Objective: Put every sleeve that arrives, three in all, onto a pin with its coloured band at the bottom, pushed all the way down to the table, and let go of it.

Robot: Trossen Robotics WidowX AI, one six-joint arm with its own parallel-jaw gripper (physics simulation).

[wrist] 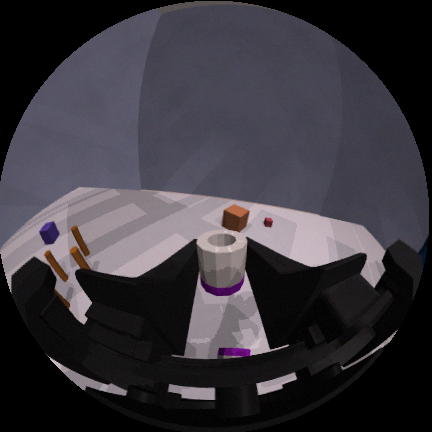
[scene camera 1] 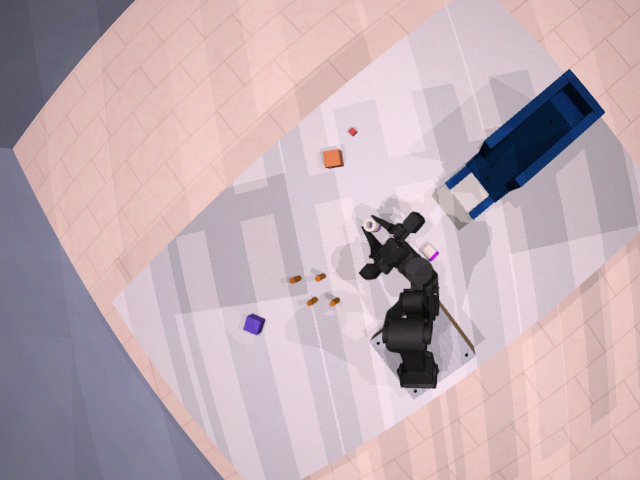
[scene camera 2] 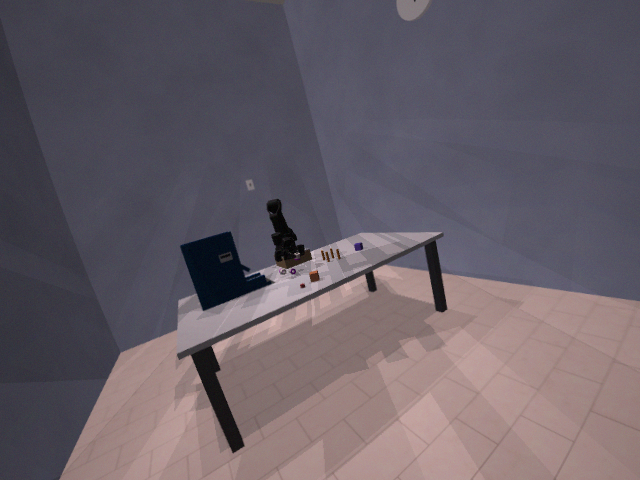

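Observation:
My gripper (scene camera 1: 369, 224) (wrist: 220, 243) is shut on a white sleeve (scene camera 1: 370, 225) (wrist: 221, 257) (scene camera 2: 297, 255). The sleeve is upright, its open end up and its purple band (wrist: 222, 286) at the bottom, held above the table. Several bare orange pins (scene camera 1: 312, 301) (scene camera 2: 331, 253) (wrist: 80, 241) stand apart from it, on the left in scene camera 1 and the wrist view. A second white sleeve (scene camera 1: 428, 251) lies on its side beside the arm, with a magenta band. Another purple band (scene camera 1: 395, 236) shows partly under the gripper; the rest of that sleeve is hidden.
An orange cube (scene camera 1: 332, 158) (scene camera 2: 314, 275) (wrist: 235, 218) and a small red cube (scene camera 1: 352, 131) (scene camera 2: 302, 285) (wrist: 268, 222) are on the table. A purple cube (scene camera 1: 253, 324) (scene camera 2: 358, 246) (wrist: 49, 233) is beyond the pins. A blue chute (scene camera 1: 528, 112) stands at the right in scene camera 1.

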